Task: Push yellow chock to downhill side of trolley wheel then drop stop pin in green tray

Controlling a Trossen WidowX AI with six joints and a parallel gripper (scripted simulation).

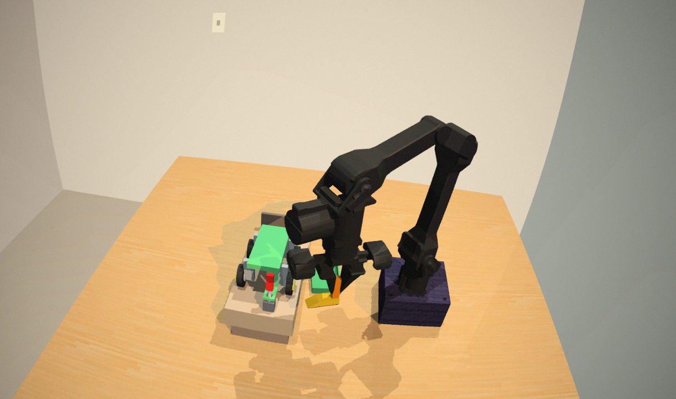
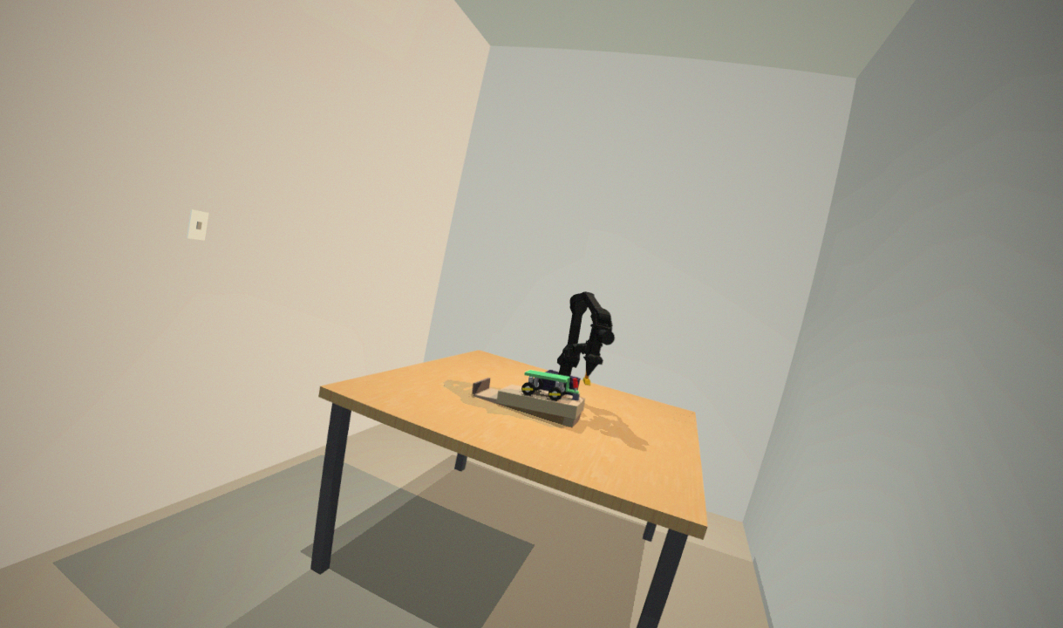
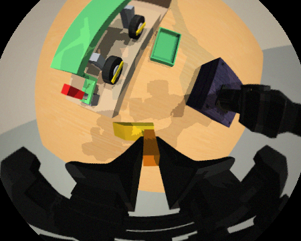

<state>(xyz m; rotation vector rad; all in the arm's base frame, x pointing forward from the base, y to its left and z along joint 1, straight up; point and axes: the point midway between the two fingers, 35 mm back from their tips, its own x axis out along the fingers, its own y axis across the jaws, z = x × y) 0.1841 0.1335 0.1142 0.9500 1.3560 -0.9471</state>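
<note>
Now: gripper tip 2 cm short of the yellow chock, 1 cm to the right of it and 1 cm above it. Round my gripper tip: green tray 22 cm to the right, 17 cm below, 2 cm ahead; red-headed stop pin 13 cm ahead, 4 cm below, 1 cm to the right; green-topped trolley 15 cm ahead, 13 cm to the right, 5 cm below.
</note>
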